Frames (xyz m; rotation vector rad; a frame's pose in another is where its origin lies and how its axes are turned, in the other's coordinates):
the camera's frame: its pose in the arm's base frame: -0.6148 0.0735 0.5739 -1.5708 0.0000 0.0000
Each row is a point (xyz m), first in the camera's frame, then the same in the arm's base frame.
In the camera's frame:
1: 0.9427 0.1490 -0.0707
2: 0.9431 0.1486 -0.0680
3: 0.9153 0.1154 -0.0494
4: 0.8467 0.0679 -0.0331
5: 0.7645 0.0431 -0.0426
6: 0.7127 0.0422 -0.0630
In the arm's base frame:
1: 0.3279 0.0028 0.4249
2: 0.3283 0.0055 0.4253
3: 0.3005 0.0241 0.4585
4: 0.2319 0.0404 0.5060
5: 0.1497 0.0309 0.5308
6: 0.0979 0.0105 0.5317

